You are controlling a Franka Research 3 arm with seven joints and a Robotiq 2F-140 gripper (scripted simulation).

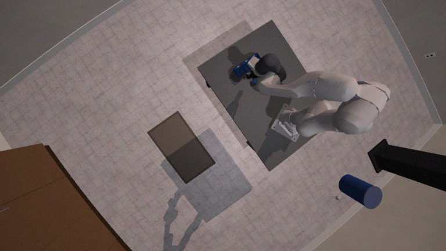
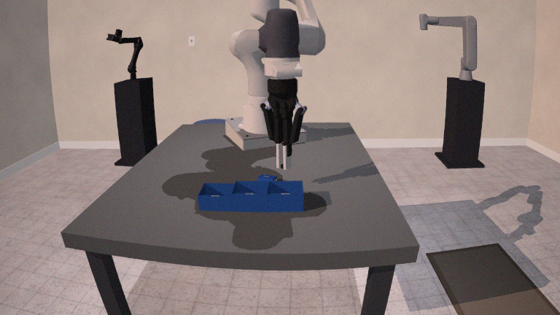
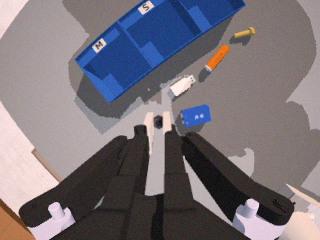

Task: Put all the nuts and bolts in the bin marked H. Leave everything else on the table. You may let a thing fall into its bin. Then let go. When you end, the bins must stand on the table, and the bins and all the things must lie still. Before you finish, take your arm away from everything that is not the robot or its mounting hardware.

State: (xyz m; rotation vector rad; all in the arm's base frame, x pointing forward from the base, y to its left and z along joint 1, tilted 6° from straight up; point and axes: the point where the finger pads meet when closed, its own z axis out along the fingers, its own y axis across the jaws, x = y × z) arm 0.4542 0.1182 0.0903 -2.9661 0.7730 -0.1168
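Right now my hand is 110 mm short of the blue bin, 70 mm to the left of it and 70 mm above it. From my hand the other things lie so: orange stick-like thing 130 mm to the right, 90 mm below, 30 mm ahead; then blue block 80 mm below, 40 mm to the right, 40 mm behind; then dark round piece 30 mm below.
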